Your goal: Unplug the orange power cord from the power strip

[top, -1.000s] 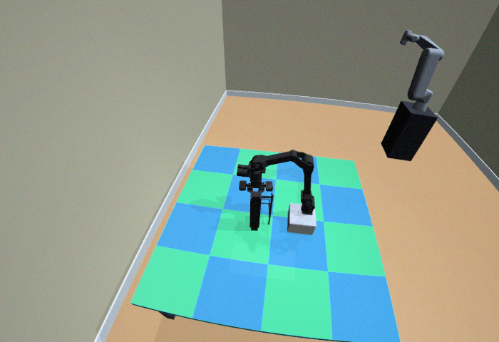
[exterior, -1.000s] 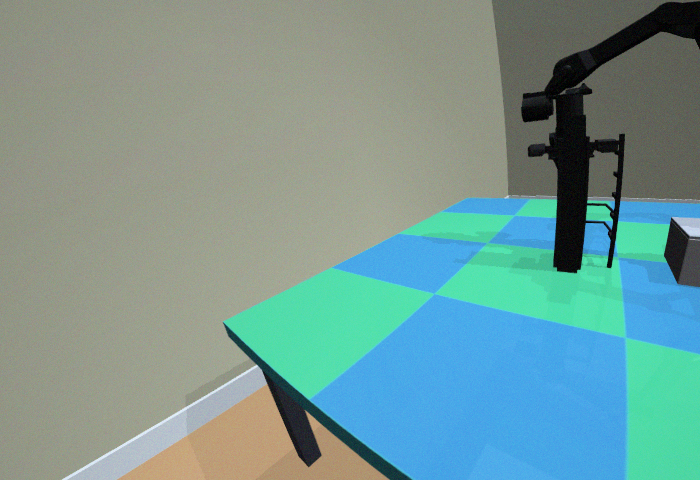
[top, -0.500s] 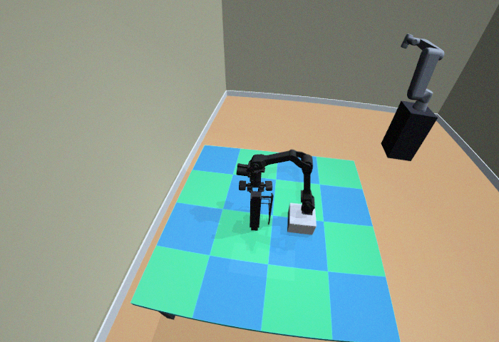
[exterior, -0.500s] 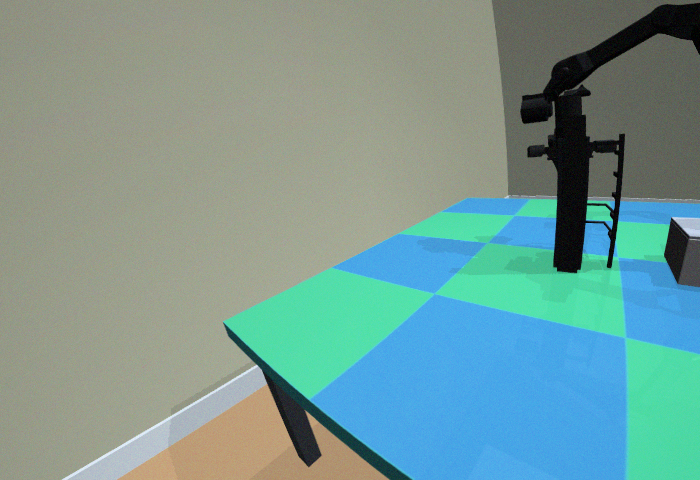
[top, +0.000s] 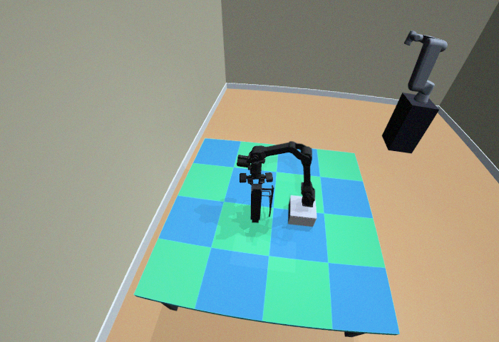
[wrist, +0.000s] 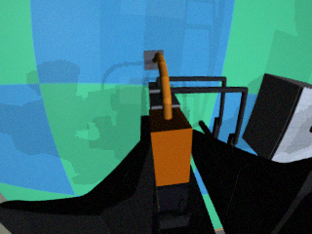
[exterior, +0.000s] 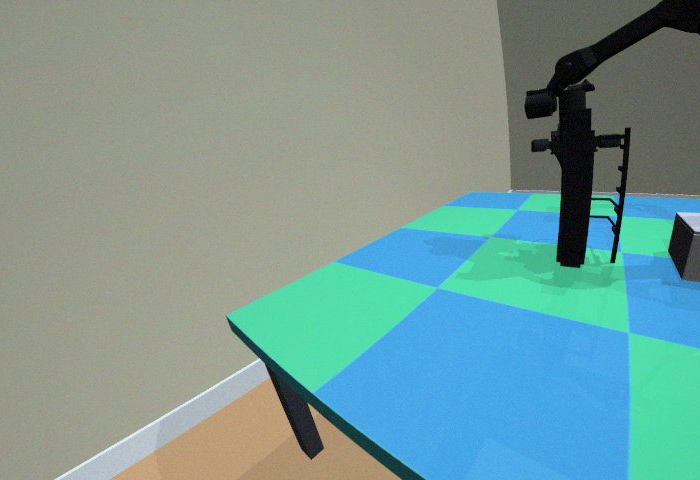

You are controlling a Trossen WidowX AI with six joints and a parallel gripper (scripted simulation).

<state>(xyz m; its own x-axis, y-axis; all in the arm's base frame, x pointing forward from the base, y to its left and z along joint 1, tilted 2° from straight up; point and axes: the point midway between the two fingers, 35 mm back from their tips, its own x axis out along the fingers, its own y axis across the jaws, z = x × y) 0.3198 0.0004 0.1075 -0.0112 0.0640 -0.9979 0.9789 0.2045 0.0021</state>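
My gripper tip is now 1 cm past the orange plug and 3 cm to the right of it.
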